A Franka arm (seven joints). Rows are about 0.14 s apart.
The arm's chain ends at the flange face. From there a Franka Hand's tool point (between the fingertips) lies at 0.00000 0.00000 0.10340 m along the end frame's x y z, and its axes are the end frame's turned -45 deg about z.
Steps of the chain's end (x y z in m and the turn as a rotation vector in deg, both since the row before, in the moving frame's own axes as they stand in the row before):
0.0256, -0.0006, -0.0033, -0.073, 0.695, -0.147
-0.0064, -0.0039, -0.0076, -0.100, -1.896, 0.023
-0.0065, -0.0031, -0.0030, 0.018, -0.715, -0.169
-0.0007, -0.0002, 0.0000, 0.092, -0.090, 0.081
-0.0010, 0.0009, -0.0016, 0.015, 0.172, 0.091
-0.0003, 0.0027, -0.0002, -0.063, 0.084, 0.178
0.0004, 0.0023, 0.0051, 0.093, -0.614, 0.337
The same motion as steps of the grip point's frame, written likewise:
0.0193, 0.0187, -0.0033, -0.543, 0.440, -0.147
-0.0043, -0.0096, -0.0077, 1.270, -1.411, 0.023
-0.0033, -0.0077, -0.0030, 0.518, -0.493, -0.169
-0.0004, -0.0009, 0.0000, 0.129, 0.001, 0.081
-0.0011, 0.0001, -0.0016, -0.111, 0.132, 0.091
-0.0021, 0.0019, -0.0002, -0.104, 0.015, 0.178
-0.0020, 0.0010, 0.0051, 0.500, -0.368, 0.337

